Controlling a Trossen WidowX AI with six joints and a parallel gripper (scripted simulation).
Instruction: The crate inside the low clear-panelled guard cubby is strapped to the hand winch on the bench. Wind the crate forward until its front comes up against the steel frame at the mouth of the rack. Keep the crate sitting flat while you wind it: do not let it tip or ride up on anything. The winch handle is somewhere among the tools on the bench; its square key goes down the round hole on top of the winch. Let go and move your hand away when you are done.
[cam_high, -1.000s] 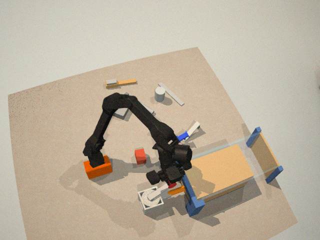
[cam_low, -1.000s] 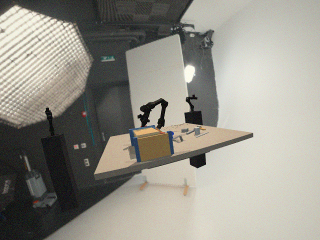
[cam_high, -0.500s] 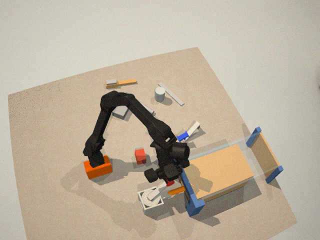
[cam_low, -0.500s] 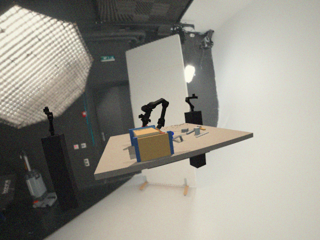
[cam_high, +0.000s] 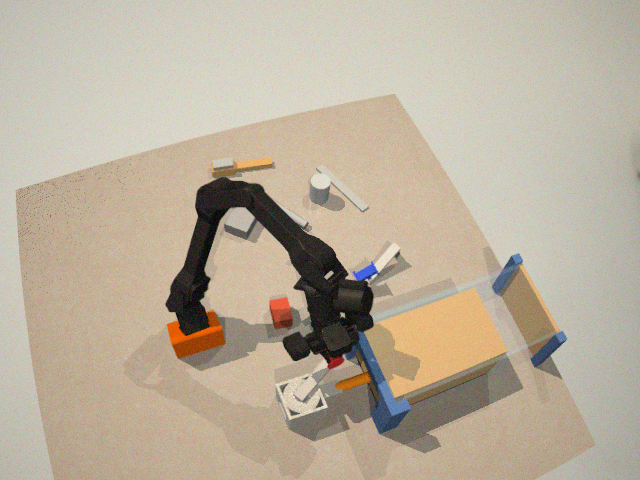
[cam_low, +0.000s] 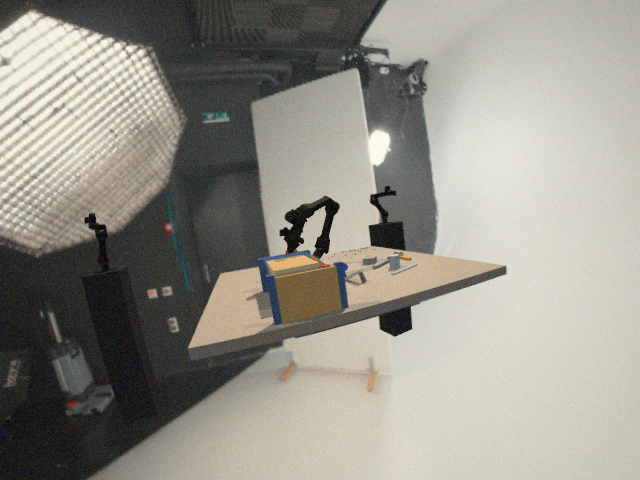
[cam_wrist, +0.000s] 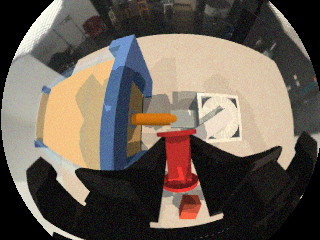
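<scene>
My gripper tip is 30 mm past the red-knobbed winch handle and 40 mm above it. Also, from my gripper tip: hand winch (110 mm behind, 30 mm to the right, 110 mm below); then blue steel frame (70 mm ahead, 50 mm to the right, 40 mm below); then red knob (20 mm to the left, 10 mm below).
</scene>
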